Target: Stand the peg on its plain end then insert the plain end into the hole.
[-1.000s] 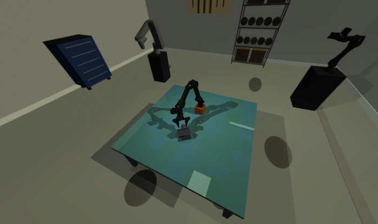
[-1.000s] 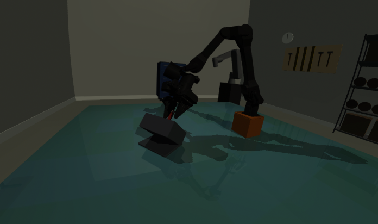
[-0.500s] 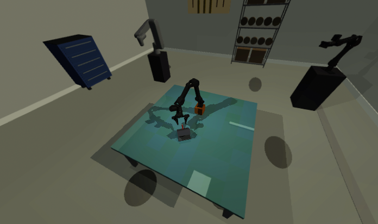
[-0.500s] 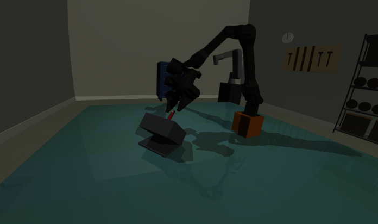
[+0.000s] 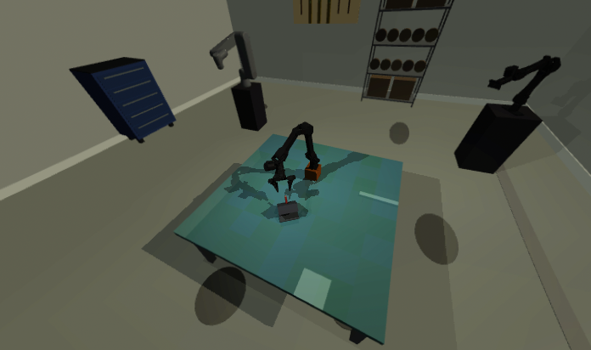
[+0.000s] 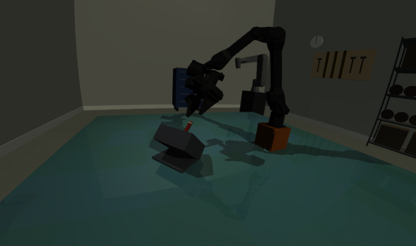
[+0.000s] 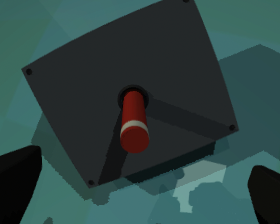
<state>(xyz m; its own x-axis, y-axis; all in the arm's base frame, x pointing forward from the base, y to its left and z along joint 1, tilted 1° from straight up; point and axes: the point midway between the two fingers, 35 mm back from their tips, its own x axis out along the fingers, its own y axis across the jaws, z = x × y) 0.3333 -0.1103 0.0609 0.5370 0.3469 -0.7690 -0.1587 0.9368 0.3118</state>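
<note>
My gripper tip is 30 mm short of the red peg, 30 mm above it and 20 mm to the right of it. The rest, counted from my gripper tip: dark sloped panel 80 mm below, 60 mm ahead, 50 mm to the left.
</note>
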